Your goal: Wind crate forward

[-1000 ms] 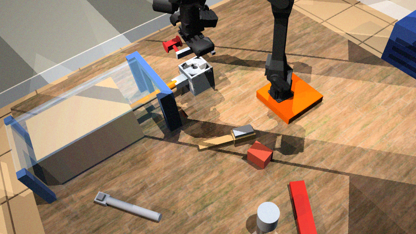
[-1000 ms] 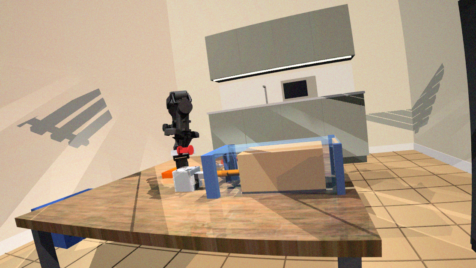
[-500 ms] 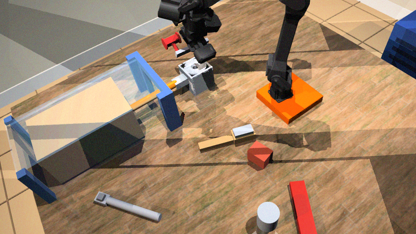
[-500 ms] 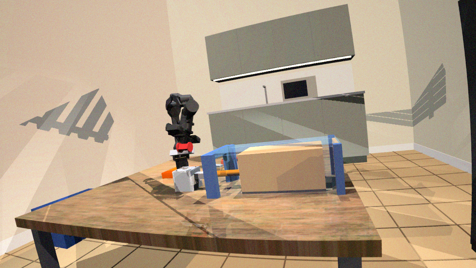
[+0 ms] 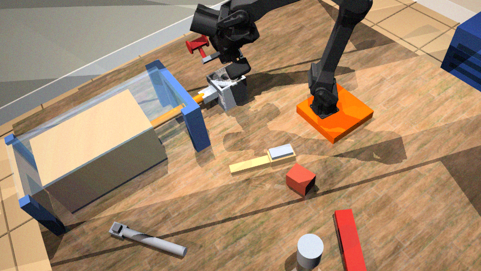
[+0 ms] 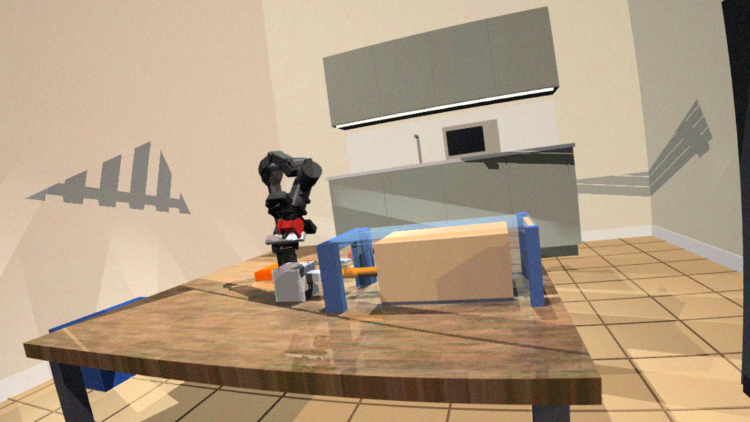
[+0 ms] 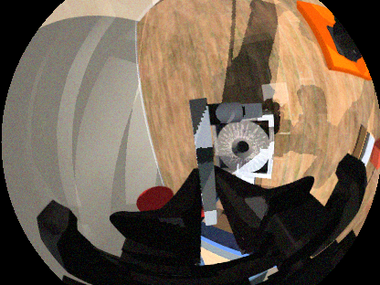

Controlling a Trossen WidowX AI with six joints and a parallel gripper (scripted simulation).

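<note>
Now: gripper tip 5 cm short of the red knob, 3 cm below it and 2 cm to the left of it. From my gripper tip the other things lie so: winch handle (1 cm ahead, 1 cm above); wooden brush (30 cm to the left, 15 cm below, 3 cm ahead); grey winch (13 cm below, 1 cm to the left, 1 cm behind).
</note>
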